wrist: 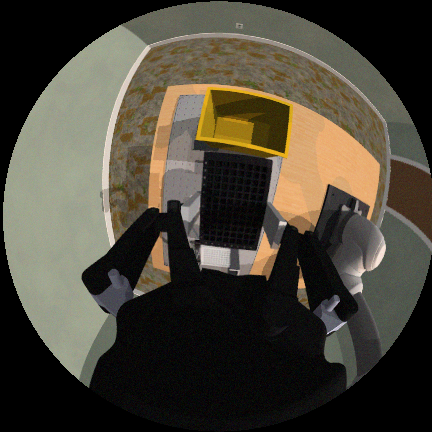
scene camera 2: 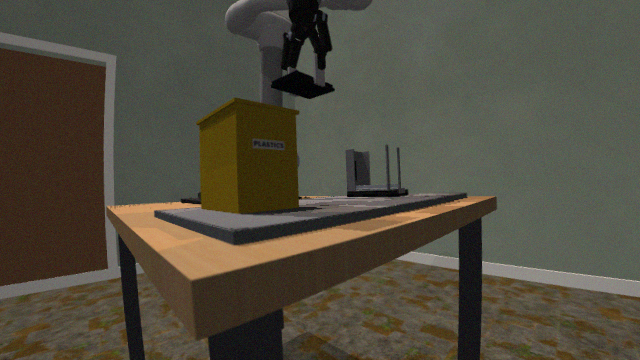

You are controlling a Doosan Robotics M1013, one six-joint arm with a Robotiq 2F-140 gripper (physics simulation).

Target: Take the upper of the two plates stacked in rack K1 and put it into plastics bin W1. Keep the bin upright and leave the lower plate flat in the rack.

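Places are measured from the arm's base along level axes (x down, y ahead, z right), in metres.
Pixels of known places: gripper, between the fingertips: (wrist: pixel 232 206) (scene camera 2: pixel 305 90); arm's base, origin of its link: (wrist: pixel 345 225).
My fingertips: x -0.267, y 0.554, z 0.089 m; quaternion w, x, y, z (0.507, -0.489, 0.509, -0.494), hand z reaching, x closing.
Note:
For each thing: its top centre in the pictures, then the offset to it from my fingertips. Level surfaces: height alone.
- upper plate, centre of its top: (wrist: pixel 233 205) (scene camera 2: pixel 303 83) dx -0.016, dy +0.000, dz +0.006 m
- yellow plastics bin W1, centre of its top: (wrist: pixel 247 116) (scene camera 2: pixel 244 116) dx +0.087, dy -0.014, dz +0.159 m
- lower plate, centre of its top: (scene camera 2: pixel 374 184) (wrist: pixel 217 257) dx +0.232, dy +0.017, dz -0.265 m
- rack K1, centre of its top: (wrist: pixel 211 278) (scene camera 2: pixel 375 148) dx +0.122, dy +0.027, dz -0.266 m
- grey mat, height of its surface: dx +0.266 m
- wooden table, height of its surface: dx +0.279 m
My gripper (scene camera 2: pixel 306 74) (wrist: pixel 232 206) is shut on the upper plate (scene camera 2: pixel 302 86) (wrist: pixel 235 200), a black plate with a grid of wells. Its light pads press on two opposite sides. The plate hangs higher than the rim of the yellow plastics bin W1 (scene camera 2: pixel 267 172) (wrist: pixel 234 131). In the wrist view it shows beside the bin's near rim, on the rack's side. The bin stands upright, open at the top. The lower plate (scene camera 2: pixel 376 187) (wrist: pixel 215 256), light-coloured, lies flat in rack K1 (scene camera 2: pixel 351 172). In the wrist view the held plate and gripper hide part of the rack.
The bin and rack stand on a grey mat (scene camera 2: pixel 200 222) (wrist: pixel 186 112) on the wooden table (scene camera 2: pixel 225 260) (wrist: pixel 320 150). The rack has a grey upright panel and thin posts. The arm (scene camera 2: pixel 272 75) (wrist: pixel 357 245) rises from a dark base plate (wrist: pixel 332 200) beside the mat.

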